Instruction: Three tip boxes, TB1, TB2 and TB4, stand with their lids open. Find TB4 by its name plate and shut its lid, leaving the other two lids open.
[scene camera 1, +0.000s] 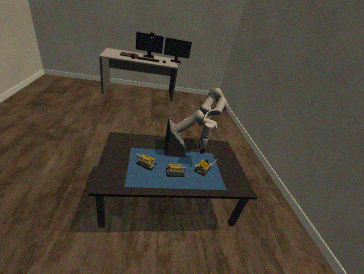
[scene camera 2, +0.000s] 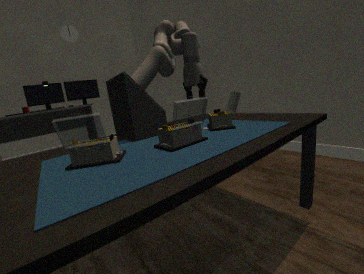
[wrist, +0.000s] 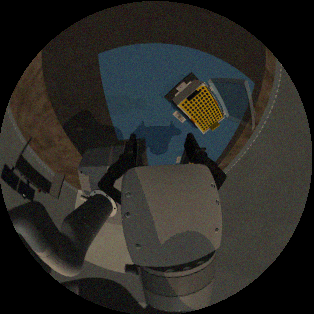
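Seen in the pictures: gripper, fingertip midpoint: (scene camera 1: 200, 150) (scene camera 2: 195, 98) (wrist: 161, 138); arm's base at its link origin: (scene camera 1: 175, 129) (scene camera 2: 130, 93) (wrist: 102, 202).
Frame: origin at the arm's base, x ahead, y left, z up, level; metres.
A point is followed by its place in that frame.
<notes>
Three grey tip boxes with yellow racks stand on the blue mat, lids open: the left box (scene camera 1: 147, 161) @[y -0.224, x 0.416, z -0.093 m] (scene camera 2: 92, 154) @[y -0.250, x 0.365, z -0.173 m], the middle box (scene camera 1: 176, 170) @[y 0.025, x 0.464, z -0.111 m] (scene camera 2: 181, 135) @[y 0.006, x 0.436, z -0.168 m] and the right box (scene camera 1: 204, 166) (scene camera 2: 220, 121) @[y 0.253, x 0.351, z -0.173 m]. In the wrist view a box (wrist: 202, 106) @[y 0.300, x 0.297, z -0.149 m] lies at the upper right, its clear lid (wrist: 232, 97) @[y 0.356, x 0.337, z -0.109 m] open on its right. Its small name plate (wrist: 179, 116) @[y 0.236, x 0.268, z -0.204 m] is too blurred to read. I cannot tell which box is TB4. My gripper (scene camera 1: 203, 149) @[y 0.253, x 0.195, z -0.070 m] (scene camera 2: 195, 96) @[y 0.253, x 0.195, z -0.070 m] (wrist: 161, 138) @[y 0.253, x 0.195, z -0.070 m] is open and empty, above the mat behind the right box in scene camera 1.
The blue mat (scene camera 1: 137, 181) @[y -0.280, x 0.543, z -0.206 m] (scene camera 2: 65, 200) @[y -0.325, x 0.543, z -0.206 m] (wrist: 115, 75) @[y 0.352, x 0.085, z -0.206 m] lies on the dark table (scene camera 1: 112, 145) @[y -0.594, x 0.116, z -0.209 m]. The dark slanted arm mount (scene camera 1: 172, 142) @[y -0.024, x 0.156, z -0.050 m] (scene camera 2: 132, 110) @[y -0.051, x 0.159, z -0.079 m] stands at its back. Another small plate (wrist: 178, 160) @[y 0.012, x 0.329, z -0.203 m] shows beside the right finger. A desk (scene camera 1: 140, 65) with monitors is far behind.
</notes>
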